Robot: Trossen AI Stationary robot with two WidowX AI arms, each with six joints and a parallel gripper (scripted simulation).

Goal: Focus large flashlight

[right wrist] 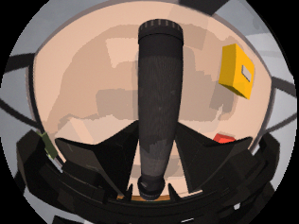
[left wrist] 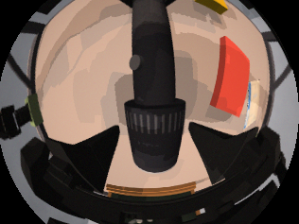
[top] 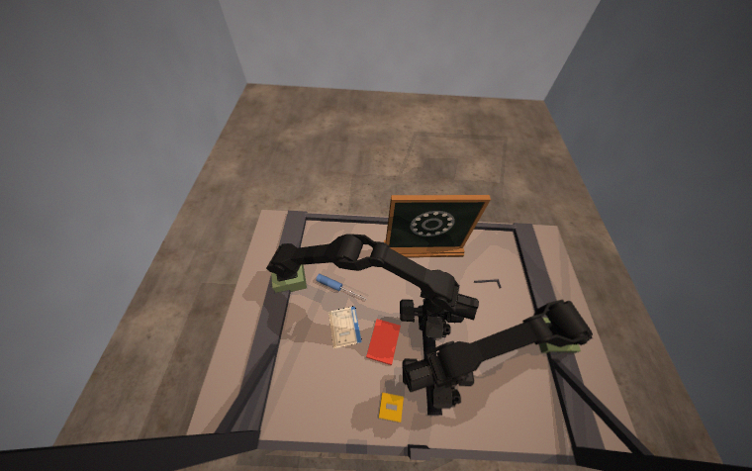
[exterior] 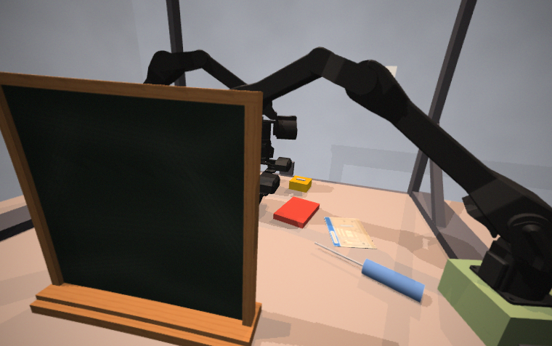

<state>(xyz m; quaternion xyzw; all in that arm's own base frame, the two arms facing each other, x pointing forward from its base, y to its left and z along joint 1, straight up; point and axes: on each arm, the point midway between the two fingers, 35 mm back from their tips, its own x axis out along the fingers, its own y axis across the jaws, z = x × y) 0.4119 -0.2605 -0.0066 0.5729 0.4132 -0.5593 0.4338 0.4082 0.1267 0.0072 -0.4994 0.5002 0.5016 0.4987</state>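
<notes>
My right gripper is now 10 cm to the right of the yellow block, 10 cm past it and 3 cm above it. From my right hand the other things lie so: red block: 16 cm to the left, 7 cm ahead, 4 cm below; then printed card: 29 cm to the left, 9 cm ahead, 5 cm below; then blue screwdriver: 33 cm to the left, 21 cm ahead, 3 cm below.
</notes>
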